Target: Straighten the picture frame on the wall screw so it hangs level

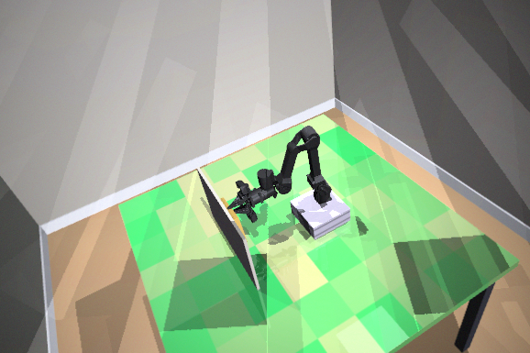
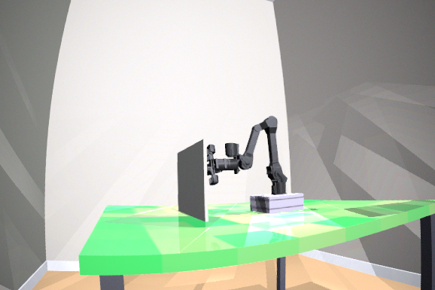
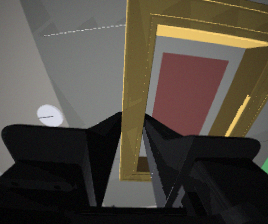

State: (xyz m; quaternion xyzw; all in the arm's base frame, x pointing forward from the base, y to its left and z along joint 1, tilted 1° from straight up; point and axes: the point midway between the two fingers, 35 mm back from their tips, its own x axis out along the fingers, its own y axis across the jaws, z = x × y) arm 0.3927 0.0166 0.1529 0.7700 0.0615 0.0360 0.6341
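The picture frame lies 1 cm to the left of my gripper tip and 5 cm below it. From my gripper tip the other things lie so: wall panel (2 cm ahead, 7 cm below).
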